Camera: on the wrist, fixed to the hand. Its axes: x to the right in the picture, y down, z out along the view.
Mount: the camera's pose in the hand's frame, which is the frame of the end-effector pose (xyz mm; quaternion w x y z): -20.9 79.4 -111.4 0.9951 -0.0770 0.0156 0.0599
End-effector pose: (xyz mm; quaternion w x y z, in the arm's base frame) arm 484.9 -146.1 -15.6 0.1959 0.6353 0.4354 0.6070
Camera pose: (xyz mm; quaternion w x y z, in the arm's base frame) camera 407.4 -237.0 54.3 0.2007 0.6337 0.3515 0.6592
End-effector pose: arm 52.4 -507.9 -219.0 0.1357 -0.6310 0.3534 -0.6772
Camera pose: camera -70.8 -517.1 -281.3 0.1215 -0.6066 0.4437 -0.6484
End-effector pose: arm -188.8 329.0 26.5 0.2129 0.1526 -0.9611 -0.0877
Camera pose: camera -142.5 398.9 136.6 0.2439 0.0793 -0.9555 -0.1461
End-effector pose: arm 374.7 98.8 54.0 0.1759 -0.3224 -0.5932 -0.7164
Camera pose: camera 412.1 -29.9 88.6 0.2024 -0.3587 -0.5131 -0.7531
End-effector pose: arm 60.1 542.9 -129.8 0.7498 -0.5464 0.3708 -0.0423
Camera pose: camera -49.2 496.6 -200.9 0.7008 -0.5786 0.4167 0.0228
